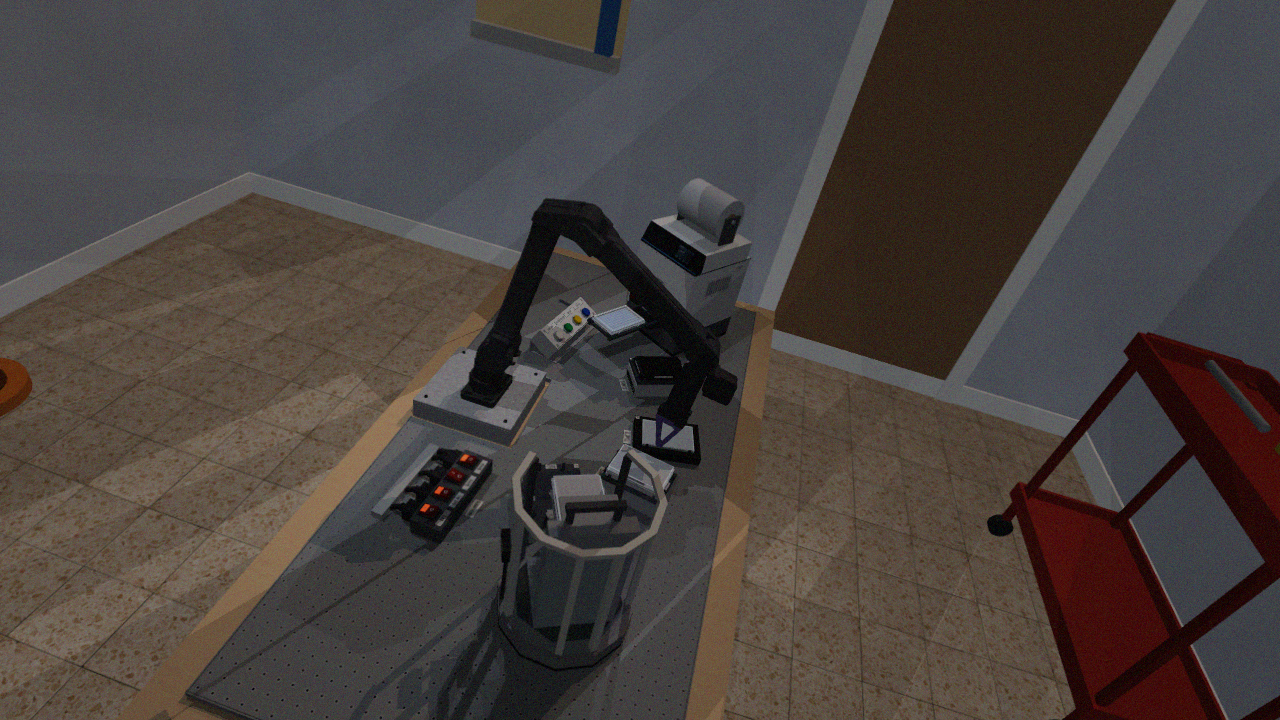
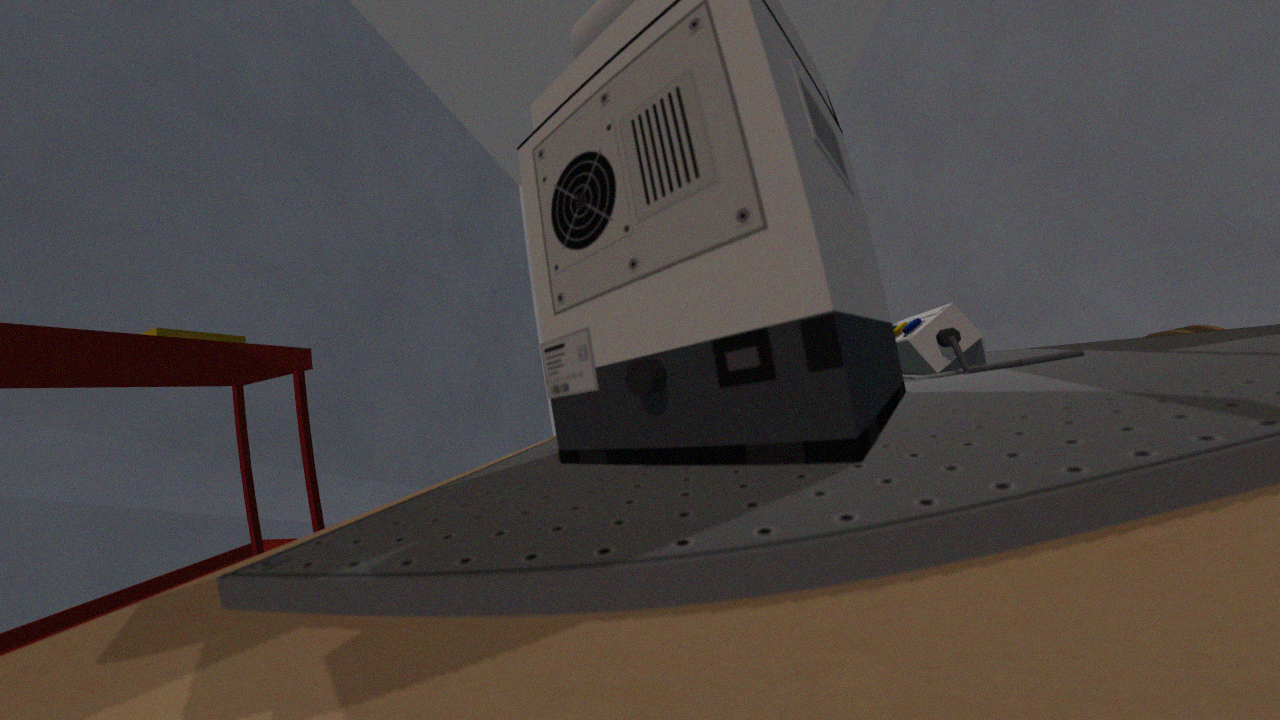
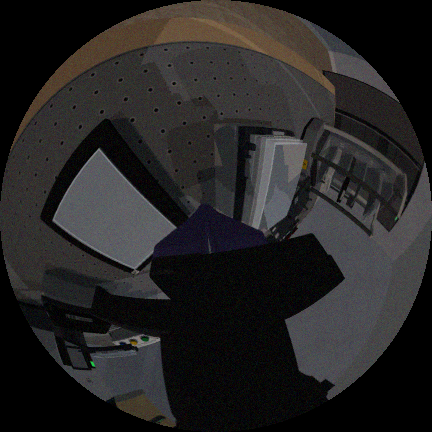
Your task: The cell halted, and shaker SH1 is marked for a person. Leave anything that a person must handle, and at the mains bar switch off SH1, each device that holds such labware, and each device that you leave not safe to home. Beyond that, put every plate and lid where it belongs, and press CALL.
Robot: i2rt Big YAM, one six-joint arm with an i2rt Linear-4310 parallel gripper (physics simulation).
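Where they show: gripper, fingertip midpoint: [image 1: 658, 446] [image 3: 204, 209]; arm's base, link origin: [image 1: 487, 389].
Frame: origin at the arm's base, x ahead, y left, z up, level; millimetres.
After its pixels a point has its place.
Observation:
My gripper [image 1: 663, 429] @(x 437, y -26, z 24 mm) [image 3: 204, 209] @(x 437, y -26, z 24 mm) is shut, its purple fingers pressed together with nothing between them. It hangs just above the near corner of a pale plate [image 1: 680, 440] @(x 483, y 51, z -8 mm) [image 3: 105, 209] @(x 471, y 55, z -8 mm) that lies in a black nest [image 1: 642, 437] [image 3: 105, 130]. Beside it a pale plate or lid [image 1: 640, 472] [image 3: 275, 181] sits on a dark device. Another dark device [image 1: 652, 372] @(x 360, y 226, z 31 mm) stands behind the gripper. The mains bar [image 1: 439, 490] @(x 54, y -334, z 12 mm) with glowing orange switches lies at the left of the bench. The button box [image 1: 565, 326] @(x 89, y 301, z 33 mm) [image 2: 933, 333] @(x 110, y 442, z 14 mm) [image 3: 134, 342] @(x 106, y 352, z 32 mm) sits by the arm's base.
A tall round plate rack [image 1: 582, 537] @(x 382, y -516, z 262 mm) [image 3: 360, 181] @(x 406, y -334, z 145 mm) stands at the bench front. A white instrument [image 1: 702, 255] @(x 390, y 442, z 289 mm) [image 2: 697, 223] @(x 387, y 707, z 95 mm) stands at the back, with a pale plate [image 1: 617, 319] @(x 219, y 347, z 76 mm) on its tray. A red cart [image 1: 1163, 527] [image 2: 152, 357] stands on the floor to the right.

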